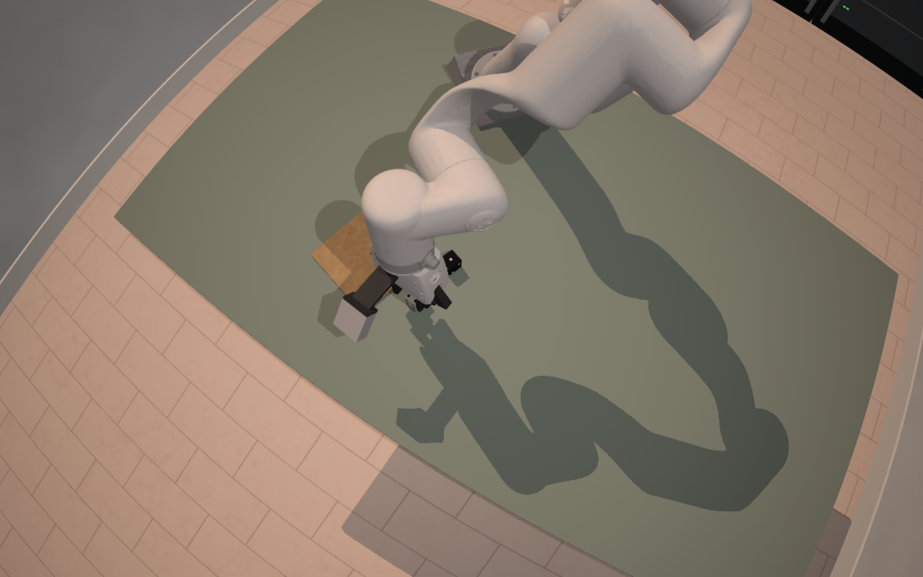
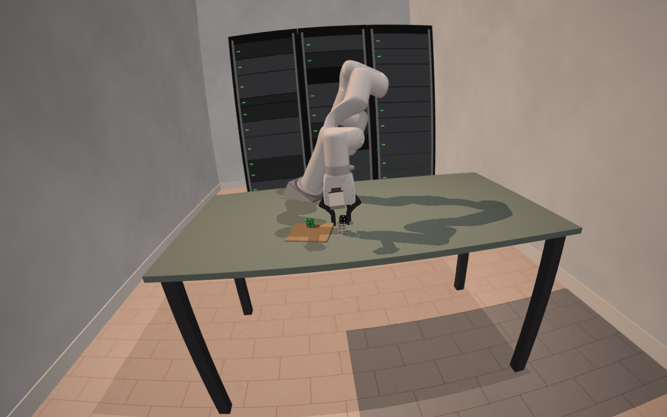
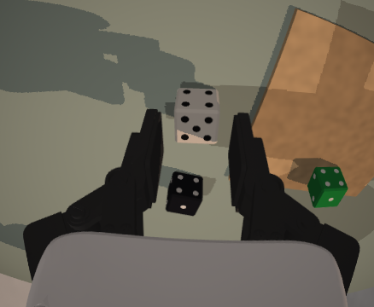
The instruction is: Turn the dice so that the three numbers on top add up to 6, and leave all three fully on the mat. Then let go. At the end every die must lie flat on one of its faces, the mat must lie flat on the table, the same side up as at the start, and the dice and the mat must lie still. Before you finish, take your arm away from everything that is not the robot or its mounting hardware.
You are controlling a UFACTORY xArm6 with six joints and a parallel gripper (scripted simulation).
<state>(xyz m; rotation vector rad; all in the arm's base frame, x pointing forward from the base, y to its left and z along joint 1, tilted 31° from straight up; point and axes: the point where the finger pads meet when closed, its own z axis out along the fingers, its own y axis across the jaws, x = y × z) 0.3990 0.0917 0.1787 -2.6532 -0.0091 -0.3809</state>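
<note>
Now: hand 40 mm above the white die. Round my hand: black die (80 mm behind, 40 mm below); brown mat (10 mm behind, 110 mm to the right, 50 mm below); green die (60 mm behind, 110 mm to the right, 30 mm below).
</note>
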